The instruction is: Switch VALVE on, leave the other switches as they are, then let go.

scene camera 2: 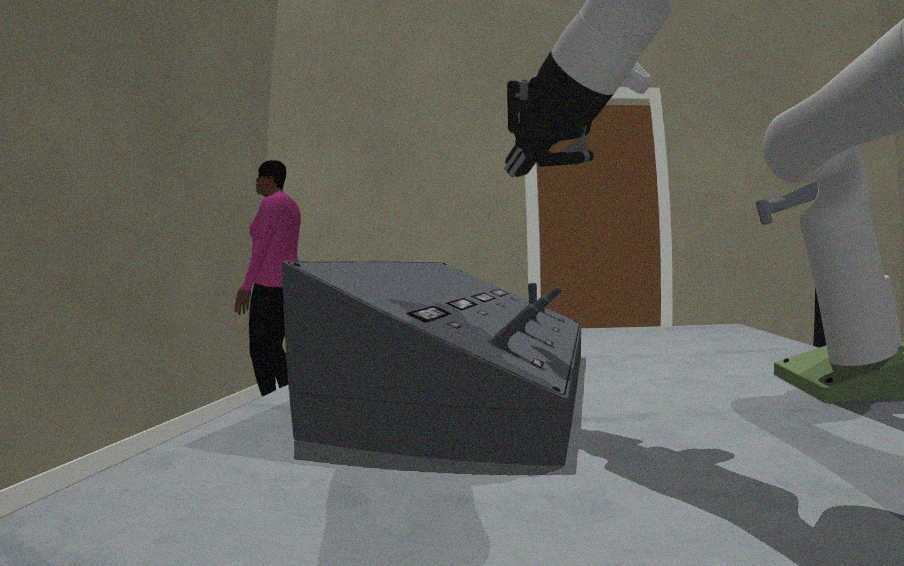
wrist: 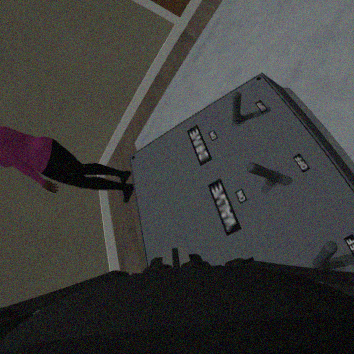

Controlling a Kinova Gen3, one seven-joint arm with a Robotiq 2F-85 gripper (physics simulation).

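Where they show: gripper, fingertip midpoint: (scene camera 2: 512,172) (wrist: 175,264); arm's base, origin of the base link: (scene camera 2: 862,354).
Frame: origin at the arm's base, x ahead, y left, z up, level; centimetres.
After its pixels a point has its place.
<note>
The grey sloped console (scene camera 2: 420,393) @[x 57.0, y 7.7, z 1.7 cm] (wrist: 170,200) @[x 53.4, y -28.9, z 10.6 cm] carries several levers. In the wrist view, the VALVE label (wrist: 224,207) @[x 48.8, y -21.8, z 7.7 cm] is blurred, with an ON plate (wrist: 241,196) @[x 46.5, y -21.3, z 6.7 cm] beside it and an OFF plate (wrist: 301,163) @[x 39.1, y -18.9, z 3.2 cm] across from it. The VALVE lever (wrist: 262,171) @[x 42.0, y -19.6, z 8.0 cm] stands between these plates; its exact tilt is hard to tell. In the scene view the levers overlap, and I cannot tell which one is VALVE. My gripper (scene camera 2: 515,162) @[x 46.4, y -8.5, z 23.0 cm] (wrist: 175,264) @[x 46.4, y -8.5, z 23.0 cm] is shut and empty, high above the console and touching no lever.
The DRIVE label (wrist: 199,145) @[x 45.2, y -33.2, z 7.8 cm] and its lever (wrist: 238,107) @[x 37.2, y -30.6, z 6.8 cm] are beside VALVE. Another lever (wrist: 327,250) @[x 43.4, y -7.7, z 8.6 cm] shows at the wrist view's lower right. A person in a pink top (scene camera 2: 274,233) (wrist: 25,150) stands behind the console. The arm's green base (scene camera 2: 807,376) @[x 9.0, y -1.0, z -2.3 cm] is at the right.
</note>
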